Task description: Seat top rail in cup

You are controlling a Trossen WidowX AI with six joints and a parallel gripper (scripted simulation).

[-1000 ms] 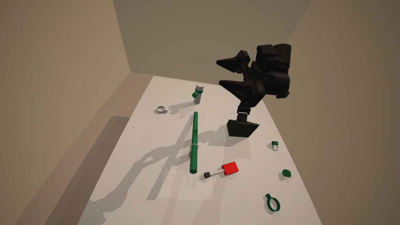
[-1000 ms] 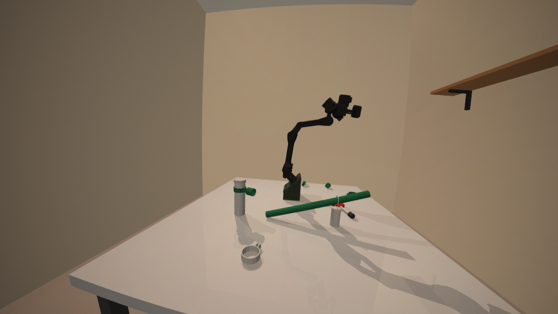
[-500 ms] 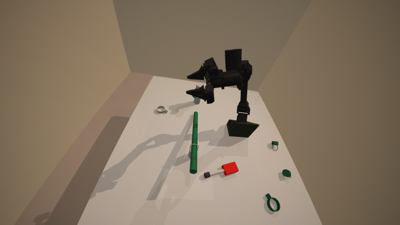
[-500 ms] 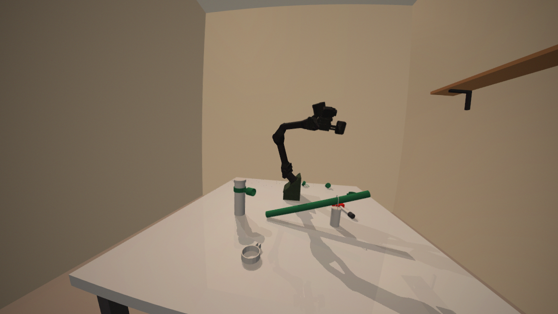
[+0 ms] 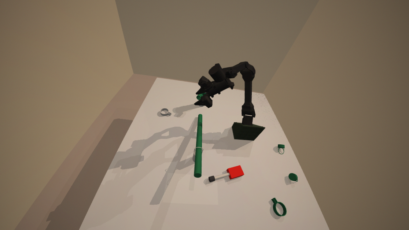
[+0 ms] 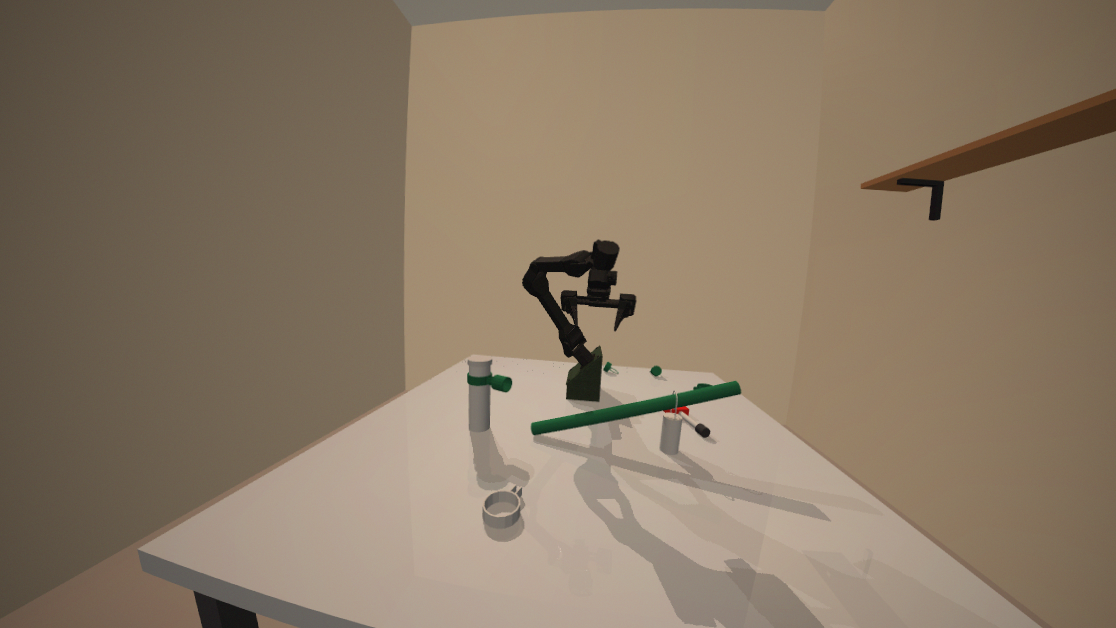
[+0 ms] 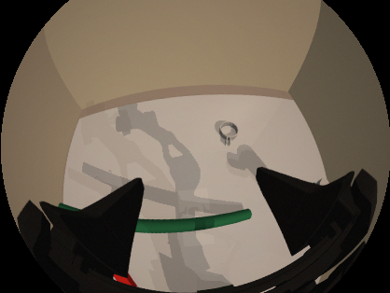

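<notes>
The green rail-end cup is 250 mm to the right of my gripper tip, 170 mm below it and 20 mm behind it. Also, from my gripper tip: red-headed mallet: 310 mm below, 290 mm to the left, 260 mm behind; short grey post: 210 mm to the left, 210 mm below, 70 mm behind.
</notes>
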